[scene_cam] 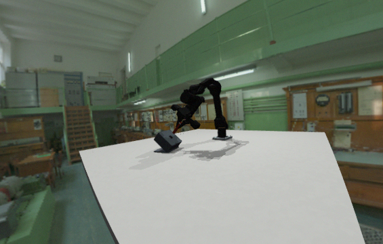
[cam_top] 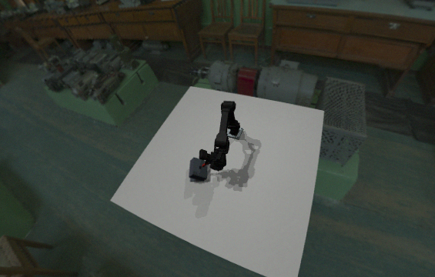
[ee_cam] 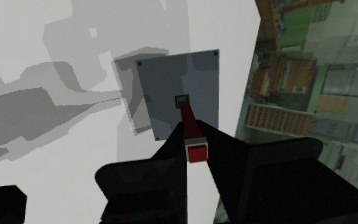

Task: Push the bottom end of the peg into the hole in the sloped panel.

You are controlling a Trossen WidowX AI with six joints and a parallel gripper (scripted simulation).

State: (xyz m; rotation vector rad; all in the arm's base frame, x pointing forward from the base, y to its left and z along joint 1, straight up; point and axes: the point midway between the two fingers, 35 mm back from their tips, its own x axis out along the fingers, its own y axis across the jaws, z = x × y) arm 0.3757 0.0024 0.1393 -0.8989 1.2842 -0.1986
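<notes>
My gripper tip is now 3 cm short of the sloped dark grey panel, 6 cm to the left of it and 7 cm above it. Round my gripper tip: red square peg (1 cm behind, 1 cm to the left, 1 cm above).
</notes>
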